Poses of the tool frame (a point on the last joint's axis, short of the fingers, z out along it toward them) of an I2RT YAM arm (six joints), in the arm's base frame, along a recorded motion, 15 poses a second.
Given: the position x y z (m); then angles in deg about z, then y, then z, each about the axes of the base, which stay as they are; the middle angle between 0 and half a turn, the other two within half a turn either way.
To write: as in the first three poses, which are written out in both.
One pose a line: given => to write
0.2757 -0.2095 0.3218 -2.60 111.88 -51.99 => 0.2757 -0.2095 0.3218 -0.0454 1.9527 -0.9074
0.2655 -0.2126 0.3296 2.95 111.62 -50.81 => 0.2655 -0.2126 0.3296 0.0515 1.9481 -0.8868
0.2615 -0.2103 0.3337 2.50 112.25 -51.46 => 0.2615 -0.2103 0.3337 0.0436 1.9591 -0.8981
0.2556 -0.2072 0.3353 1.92 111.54 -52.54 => 0.2556 -0.2072 0.3353 0.0335 1.9467 -0.9170
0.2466 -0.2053 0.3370 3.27 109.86 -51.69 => 0.2466 -0.2053 0.3370 0.0571 1.9174 -0.9022
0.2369 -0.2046 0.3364 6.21 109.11 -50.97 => 0.2369 -0.2046 0.3364 0.1084 1.9043 -0.8896
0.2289 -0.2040 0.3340 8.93 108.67 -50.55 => 0.2289 -0.2040 0.3340 0.1559 1.8966 -0.8823
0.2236 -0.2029 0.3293 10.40 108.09 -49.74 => 0.2236 -0.2029 0.3293 0.1815 1.8865 -0.8681
